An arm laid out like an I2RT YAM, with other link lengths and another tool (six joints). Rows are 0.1 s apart.
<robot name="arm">
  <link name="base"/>
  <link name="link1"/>
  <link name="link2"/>
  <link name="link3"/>
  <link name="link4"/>
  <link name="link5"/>
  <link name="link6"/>
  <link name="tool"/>
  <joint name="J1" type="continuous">
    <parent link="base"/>
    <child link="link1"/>
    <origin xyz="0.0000 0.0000 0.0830" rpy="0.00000 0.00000 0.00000"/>
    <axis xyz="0 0 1"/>
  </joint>
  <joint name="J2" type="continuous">
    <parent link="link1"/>
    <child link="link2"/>
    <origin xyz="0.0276 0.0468 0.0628" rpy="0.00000 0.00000 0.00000"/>
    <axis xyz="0 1 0"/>
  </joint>
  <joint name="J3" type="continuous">
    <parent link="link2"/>
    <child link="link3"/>
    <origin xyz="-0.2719 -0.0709 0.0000" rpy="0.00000 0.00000 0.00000"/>
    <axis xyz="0 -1 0"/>
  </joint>
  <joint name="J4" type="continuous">
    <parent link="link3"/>
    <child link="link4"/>
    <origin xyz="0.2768 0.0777 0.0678" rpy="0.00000 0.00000 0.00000"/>
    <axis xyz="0 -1 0"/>
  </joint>
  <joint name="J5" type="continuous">
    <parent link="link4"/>
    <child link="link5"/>
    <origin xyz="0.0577 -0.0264 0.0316" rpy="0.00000 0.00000 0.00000"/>
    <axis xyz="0 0 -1"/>
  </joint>
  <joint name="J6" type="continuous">
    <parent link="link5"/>
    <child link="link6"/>
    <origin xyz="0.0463 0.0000 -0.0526" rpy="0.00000 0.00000 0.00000"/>
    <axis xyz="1 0 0"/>
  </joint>
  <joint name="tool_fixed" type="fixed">
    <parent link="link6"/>
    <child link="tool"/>
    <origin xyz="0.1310 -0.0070 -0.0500" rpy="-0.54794 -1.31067 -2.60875"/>
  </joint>
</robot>
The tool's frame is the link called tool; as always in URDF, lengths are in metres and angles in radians. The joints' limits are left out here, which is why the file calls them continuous.
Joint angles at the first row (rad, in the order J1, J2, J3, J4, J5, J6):
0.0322 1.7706 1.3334 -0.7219 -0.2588 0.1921
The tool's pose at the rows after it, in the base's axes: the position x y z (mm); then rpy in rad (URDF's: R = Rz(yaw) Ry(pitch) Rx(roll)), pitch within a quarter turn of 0, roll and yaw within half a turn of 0:
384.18 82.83 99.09 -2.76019 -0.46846 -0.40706
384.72 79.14 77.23 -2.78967 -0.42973 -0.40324
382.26 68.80 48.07 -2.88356 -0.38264 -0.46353
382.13 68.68 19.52 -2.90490 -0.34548 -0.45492
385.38 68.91 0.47 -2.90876 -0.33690 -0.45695
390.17 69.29 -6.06 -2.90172 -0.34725 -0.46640
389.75 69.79 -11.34 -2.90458 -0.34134 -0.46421
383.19 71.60 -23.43 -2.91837 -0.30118 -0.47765
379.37 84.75 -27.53 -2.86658 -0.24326 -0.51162
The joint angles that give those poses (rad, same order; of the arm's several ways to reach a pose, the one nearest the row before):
0.0242 1.8240 1.3335 -0.7185 -0.2439 0.2100
0.0185 1.8843 1.3335 -0.7044 -0.2352 0.2104
0.0185 1.9594 1.3335 -0.6941 -0.1532 0.2893
0.0185 2.0377 1.3331 -0.6579 -0.1528 0.2882
0.0185 2.0884 1.3330 -0.6159 -0.1528 0.2916
0.0185 2.1048 1.3331 -0.5861 -0.1524 0.2989
0.0196 2.1189 1.3331 -0.5785 -0.1528 0.2989
0.0204 2.1536 1.3331 -0.5823 -0.1566 0.3187
0.0204 2.1742 1.3331 -0.5816 -0.2245 0.3504

